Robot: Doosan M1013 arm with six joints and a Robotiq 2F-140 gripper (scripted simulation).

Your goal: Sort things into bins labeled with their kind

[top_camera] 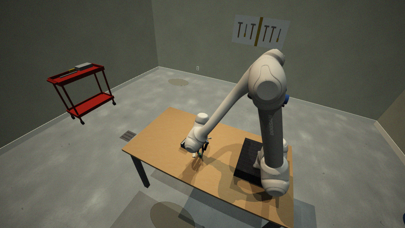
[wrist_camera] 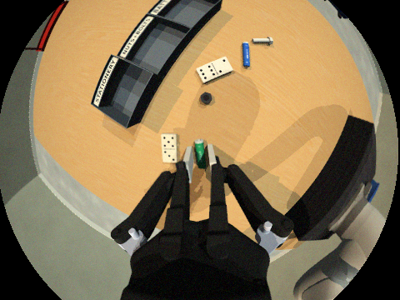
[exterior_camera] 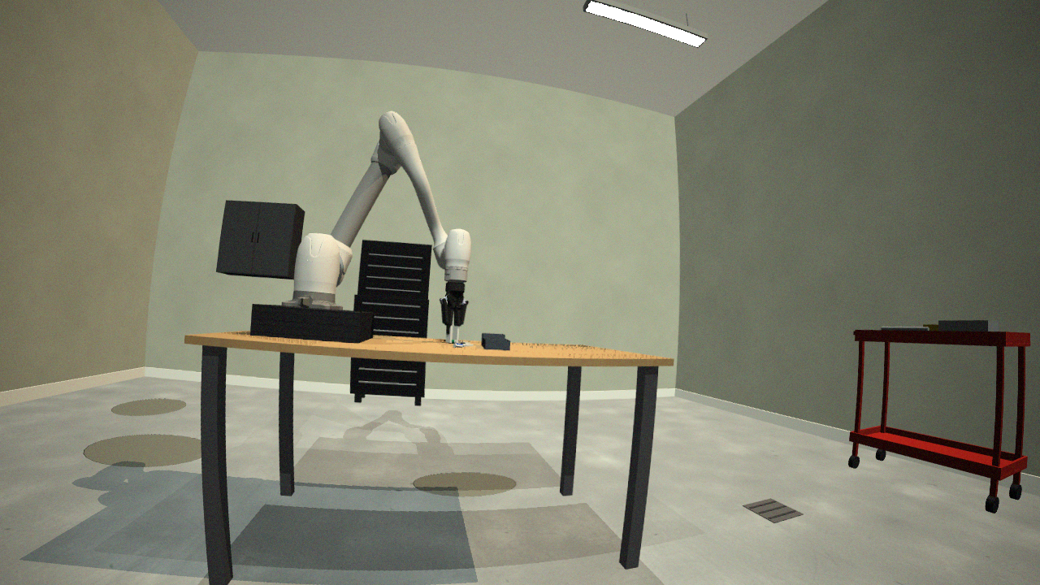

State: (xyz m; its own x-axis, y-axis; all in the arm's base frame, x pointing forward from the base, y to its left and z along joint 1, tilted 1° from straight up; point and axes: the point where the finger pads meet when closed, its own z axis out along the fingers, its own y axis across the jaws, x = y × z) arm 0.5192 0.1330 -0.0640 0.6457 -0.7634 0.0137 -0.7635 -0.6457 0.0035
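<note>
My hand is 3 cm above the green battery. The rest, counted from my hand: domino: 6 cm ahead, 12 cm to the right, 3 cm below; blue battery: 3 cm ahead, 18 cm to the right, 3 cm below; black nut: 4 cm ahead, 8 cm to the right, 3 cm below.
</note>
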